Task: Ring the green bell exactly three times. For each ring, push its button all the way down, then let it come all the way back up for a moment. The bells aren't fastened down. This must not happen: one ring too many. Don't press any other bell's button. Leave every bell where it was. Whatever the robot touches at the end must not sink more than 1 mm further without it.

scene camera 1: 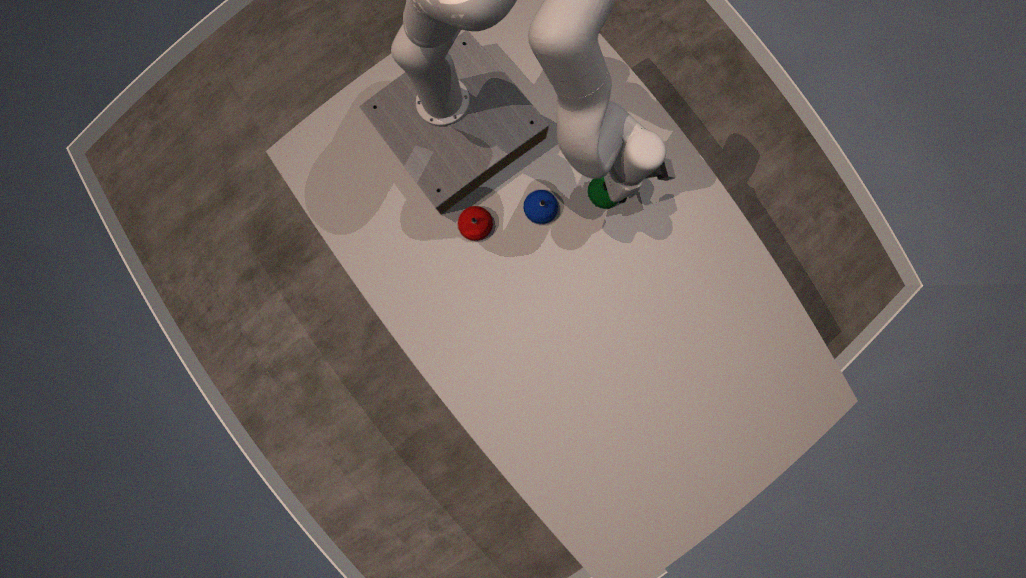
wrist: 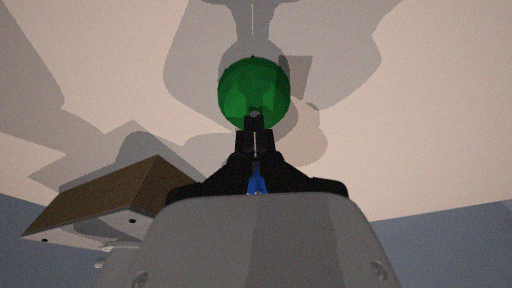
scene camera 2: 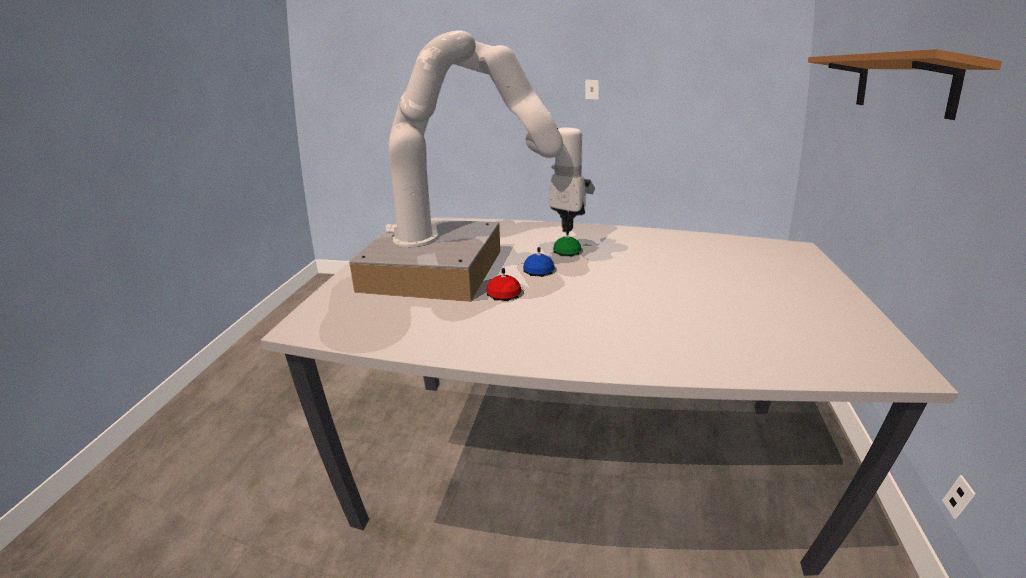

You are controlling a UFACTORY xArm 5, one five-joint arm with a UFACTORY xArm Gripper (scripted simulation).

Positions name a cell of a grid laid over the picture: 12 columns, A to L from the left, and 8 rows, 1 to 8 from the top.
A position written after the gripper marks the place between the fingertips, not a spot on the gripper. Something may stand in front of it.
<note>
In view: the gripper (scene camera 2: G4), a red bell (scene camera 1: F4), a blue bell (scene camera 1: G3) and a green bell (wrist: F3).
The red bell also shows in scene camera 2 (scene camera 2: F4). The gripper is seen too in scene camera 1 (scene camera 1: H3) and in the wrist view (wrist: F4). The wrist view misses the red bell, which is hidden by the gripper.
</note>
